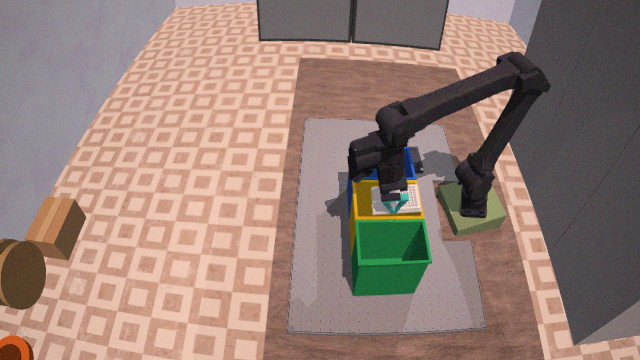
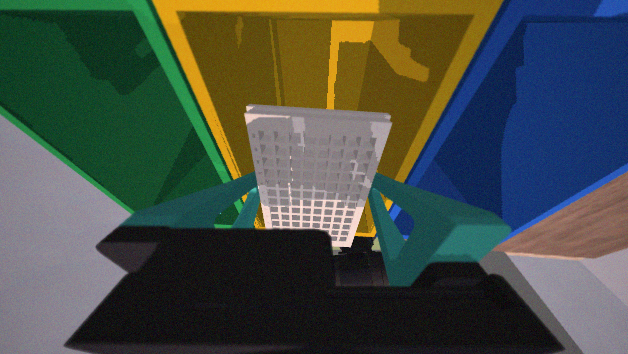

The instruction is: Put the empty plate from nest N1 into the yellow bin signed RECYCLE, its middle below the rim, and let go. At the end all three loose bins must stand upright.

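Frame: origin at the arm's base, x ahead, y left, z up, level; centimetres.
Where they show: gripper, fingertip midpoint: (image 1: 391,200) (image 2: 314,177); arm's base at its link origin: (image 1: 473,202).
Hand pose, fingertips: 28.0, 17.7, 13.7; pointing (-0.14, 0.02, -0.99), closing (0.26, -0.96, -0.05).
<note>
Things, the pixels of their top centre, and the offset from my fingertips, as dx, dy, dz. Level surfaces: height alone.
- white plate at its top centre: (image 2: 311,210) (image 1: 396,194) -1.1, -0.2, +2.4
- yellow bin at its top centre: (image 2: 316,172) (image 1: 387,198) +1.1, +0.1, +0.6
- green bin at its top centre: (image 2: 141,164) (image 1: 393,241) -2.3, +13.0, +0.6
- blue bin at its top centre: (image 2: 504,181) (image 1: 382,162) +4.4, -12.7, +0.6
- grey perforated mat at its surface level: dz -17.3
- dark object at its top centre: (image 1: 398,157) -0.8, -33.6, -15.9
My gripper (image 1: 395,206) (image 2: 314,177) is shut on the white plate (image 1: 413,197) (image 2: 320,155), its teal fingers on the plate's two long sides. The plate is a grid of small wells. It is held roughly level at the mouth of the yellow bin (image 1: 363,199) (image 2: 280,6); whether its middle is below the rim I cannot tell. The yellow bin stands upright between the green bin (image 1: 385,277) (image 2: 90,105) and the blue bin (image 1: 410,162) (image 2: 565,100), which also stand upright. The RECYCLE sign and nest N1 do not show.
The bins stand close side by side on a grey perforated mat (image 1: 320,280). The arm's base sits on a green block (image 1: 450,210) to the right. A dark object (image 1: 416,161) is beside the blue bin. A cardboard box (image 1: 55,225) is on the floor at the far left.
</note>
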